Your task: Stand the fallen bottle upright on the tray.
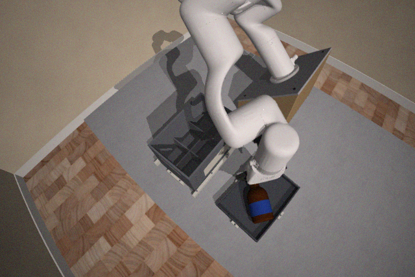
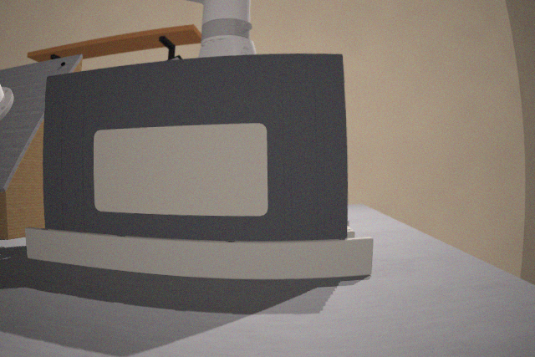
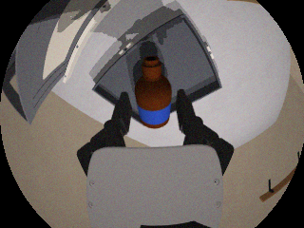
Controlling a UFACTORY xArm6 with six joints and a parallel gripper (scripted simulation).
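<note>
Now: the bottle 9 cm below my hand, 4 cm to the left of it and 3 cm ahead of it. From my hand the other things lie so: dark tray (12 cm below, 4 cm to the left, 2 cm ahead); dark crate (25 cm to the right, 5 cm below, 3 cm ahead).
</note>
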